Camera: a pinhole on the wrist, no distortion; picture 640 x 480 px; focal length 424.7 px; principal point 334.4 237.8 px. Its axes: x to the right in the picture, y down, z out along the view. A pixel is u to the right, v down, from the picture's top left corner.
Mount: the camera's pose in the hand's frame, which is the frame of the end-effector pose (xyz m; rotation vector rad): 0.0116 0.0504 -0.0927 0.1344 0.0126 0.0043
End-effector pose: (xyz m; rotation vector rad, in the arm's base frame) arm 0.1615 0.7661 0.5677 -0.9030 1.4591 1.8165
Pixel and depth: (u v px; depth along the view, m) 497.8 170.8 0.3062
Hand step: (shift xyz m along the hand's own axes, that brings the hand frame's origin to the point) 0.1335 -0.0379 0.2028
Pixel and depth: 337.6 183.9 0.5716
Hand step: 0.0235 -0.0980 0.4639
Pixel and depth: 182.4 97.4 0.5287
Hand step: -0.1702 -0.1946 0.4101
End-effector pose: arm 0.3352 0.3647 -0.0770 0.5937 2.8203 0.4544
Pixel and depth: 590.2 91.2 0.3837
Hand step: 0.2481 -0.1311 0.2669
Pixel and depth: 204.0 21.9 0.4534
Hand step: -0.1210 -0.2395 0.3274
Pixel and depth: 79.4 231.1 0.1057
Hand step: -0.0505 0.0343 0.0126
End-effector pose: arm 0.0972 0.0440 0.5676 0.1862 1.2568 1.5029
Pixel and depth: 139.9 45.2 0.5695
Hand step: -0.2410 -0.2832 0.4402
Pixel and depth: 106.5 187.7 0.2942
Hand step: -0.1424 -0.0242 0.1961
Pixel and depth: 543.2 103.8 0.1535
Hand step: 0.0892 -0.0178 0.0520
